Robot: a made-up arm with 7 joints.
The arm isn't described. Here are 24 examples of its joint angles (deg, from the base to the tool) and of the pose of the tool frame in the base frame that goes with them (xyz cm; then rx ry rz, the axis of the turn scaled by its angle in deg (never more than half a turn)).
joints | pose
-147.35 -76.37 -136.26 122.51 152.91 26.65 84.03 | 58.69 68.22 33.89 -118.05 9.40 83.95
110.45 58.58 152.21 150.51 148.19 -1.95 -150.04 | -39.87 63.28 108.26 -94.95 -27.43 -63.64
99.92 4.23 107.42 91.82 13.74 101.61 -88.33 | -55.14 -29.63 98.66 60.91 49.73 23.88
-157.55 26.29 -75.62 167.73 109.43 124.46 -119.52 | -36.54 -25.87 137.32 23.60 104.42 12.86
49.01 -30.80 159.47 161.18 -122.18 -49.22 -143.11 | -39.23 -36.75 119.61 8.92 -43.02 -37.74
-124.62 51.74 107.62 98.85 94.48 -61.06 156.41 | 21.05 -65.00 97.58 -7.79 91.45 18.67
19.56 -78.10 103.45 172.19 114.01 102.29 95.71 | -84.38 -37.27 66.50 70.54 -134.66 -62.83
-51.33 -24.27 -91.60 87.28 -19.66 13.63 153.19 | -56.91 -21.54 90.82 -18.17 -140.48 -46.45
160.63 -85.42 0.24 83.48 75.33 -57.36 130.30 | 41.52 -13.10 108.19 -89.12 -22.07 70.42
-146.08 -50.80 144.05 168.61 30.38 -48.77 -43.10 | 54.78 35.64 110.81 -69.95 -39.49 25.93
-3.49 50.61 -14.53 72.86 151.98 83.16 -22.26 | 69.28 -21.93 21.24 111.03 -48.86 67.74
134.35 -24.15 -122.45 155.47 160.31 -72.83 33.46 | 37.29 -26.43 124.29 -139.32 101.10 34.06
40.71 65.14 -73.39 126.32 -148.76 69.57 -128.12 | 89.34 18.58 80.27 -41.86 -45.26 81.71
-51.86 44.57 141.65 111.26 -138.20 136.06 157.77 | 48.37 0.40 122.95 64.76 -61.72 -16.33
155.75 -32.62 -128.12 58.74 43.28 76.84 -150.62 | 58.23 27.68 44.94 62.77 10.20 -141.60
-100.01 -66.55 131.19 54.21 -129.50 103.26 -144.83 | 56.42 13.98 24.15 -39.36 -23.26 71.22
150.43 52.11 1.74 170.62 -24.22 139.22 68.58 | -62.15 40.27 104.79 -50.00 101.85 91.44
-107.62 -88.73 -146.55 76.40 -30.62 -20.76 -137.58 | -19.66 46.69 1.10 104.32 51.73 -56.63
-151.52 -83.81 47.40 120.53 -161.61 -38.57 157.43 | 77.73 6.36 87.97 -52.71 94.12 -41.29
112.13 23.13 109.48 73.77 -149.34 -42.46 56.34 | -46.99 -25.33 87.14 15.91 86.95 -7.56
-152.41 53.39 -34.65 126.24 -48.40 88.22 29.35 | -88.22 -15.69 72.55 -127.35 -5.85 109.10
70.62 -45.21 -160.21 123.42 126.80 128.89 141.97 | -15.06 -83.79 81.62 -131.35 25.69 -41.13
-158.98 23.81 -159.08 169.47 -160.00 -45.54 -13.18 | -29.02 -13.89 130.98 -121.00 17.04 -88.69
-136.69 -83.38 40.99 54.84 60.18 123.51 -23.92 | 35.49 -28.55 87.94 76.50 51.92 21.63
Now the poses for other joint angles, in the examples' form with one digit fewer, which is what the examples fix.
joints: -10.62 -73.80 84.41 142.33 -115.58 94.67 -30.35
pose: -80.4 44.2 83.5 -55.7 1.6 -35.3
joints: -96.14 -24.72 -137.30 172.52 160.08 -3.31 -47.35
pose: 12.2 42.6 131.6 -112.2 1.0 -77.8
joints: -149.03 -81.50 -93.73 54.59 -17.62 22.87 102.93
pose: -14.5 54.5 43.8 -83.8 -143.0 -44.3
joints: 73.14 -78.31 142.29 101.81 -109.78 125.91 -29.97
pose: -62.0 -55.4 22.1 -77.4 -54.8 9.0
